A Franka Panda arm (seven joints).
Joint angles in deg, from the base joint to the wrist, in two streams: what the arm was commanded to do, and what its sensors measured. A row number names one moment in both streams.
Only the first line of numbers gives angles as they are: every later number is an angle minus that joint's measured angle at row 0.
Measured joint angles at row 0:
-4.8, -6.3, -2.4, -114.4, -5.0, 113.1, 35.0
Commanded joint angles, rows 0 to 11:
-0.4, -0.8, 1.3, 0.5, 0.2, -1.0, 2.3
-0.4, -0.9, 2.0, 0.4, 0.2, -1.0, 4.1
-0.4, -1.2, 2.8, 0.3, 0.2, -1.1, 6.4
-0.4, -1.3, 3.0, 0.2, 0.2, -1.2, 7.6
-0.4, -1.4, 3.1, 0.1, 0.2, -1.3, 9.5
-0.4, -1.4, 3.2, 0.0, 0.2, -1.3, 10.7
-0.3, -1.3, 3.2, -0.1, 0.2, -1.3, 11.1
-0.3, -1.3, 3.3, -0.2, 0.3, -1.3, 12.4
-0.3, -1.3, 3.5, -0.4, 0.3, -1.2, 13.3
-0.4, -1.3, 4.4, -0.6, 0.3, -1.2, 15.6
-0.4, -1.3, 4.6, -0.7, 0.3, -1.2, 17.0
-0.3, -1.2, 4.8, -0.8, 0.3, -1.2, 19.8
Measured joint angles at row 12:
0.0, -0.6, 3.2, -0.2, 0.0, 0.0, 13.2
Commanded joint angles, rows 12 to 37:
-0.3, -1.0, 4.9, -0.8, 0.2, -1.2, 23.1
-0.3, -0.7, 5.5, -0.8, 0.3, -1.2, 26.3
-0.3, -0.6, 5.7, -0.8, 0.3, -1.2, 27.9
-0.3, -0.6, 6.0, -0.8, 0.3, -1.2, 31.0
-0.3, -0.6, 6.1, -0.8, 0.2, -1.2, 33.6
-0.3, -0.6, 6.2, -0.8, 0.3, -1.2, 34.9
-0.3, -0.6, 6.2, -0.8, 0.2, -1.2, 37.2
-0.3, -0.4, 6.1, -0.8, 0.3, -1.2, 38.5
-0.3, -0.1, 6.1, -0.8, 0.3, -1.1, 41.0
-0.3, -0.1, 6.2, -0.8, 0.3, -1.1, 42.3
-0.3, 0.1, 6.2, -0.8, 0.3, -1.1, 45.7
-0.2, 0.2, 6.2, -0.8, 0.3, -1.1, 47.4
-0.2, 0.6, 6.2, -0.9, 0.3, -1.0, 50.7
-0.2, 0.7, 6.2, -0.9, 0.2, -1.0, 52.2
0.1, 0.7, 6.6, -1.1, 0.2, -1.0, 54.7
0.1, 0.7, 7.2, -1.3, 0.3, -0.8, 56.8
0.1, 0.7, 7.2, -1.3, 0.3, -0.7, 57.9
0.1, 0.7, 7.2, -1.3, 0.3, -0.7, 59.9
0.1, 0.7, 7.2, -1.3, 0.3, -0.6, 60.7
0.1, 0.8, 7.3, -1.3, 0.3, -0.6, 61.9
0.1, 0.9, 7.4, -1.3, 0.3, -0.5, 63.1
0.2, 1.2, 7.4, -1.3, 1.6, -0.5, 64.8
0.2, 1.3, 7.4, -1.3, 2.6, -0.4, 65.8
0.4, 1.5, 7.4, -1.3, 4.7, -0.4, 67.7
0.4, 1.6, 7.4, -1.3, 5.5, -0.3, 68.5
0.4, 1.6, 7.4, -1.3, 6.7, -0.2, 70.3
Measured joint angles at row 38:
0.4, 1.4, 6.9, -1.2, 3.2, 0.0, 65.1
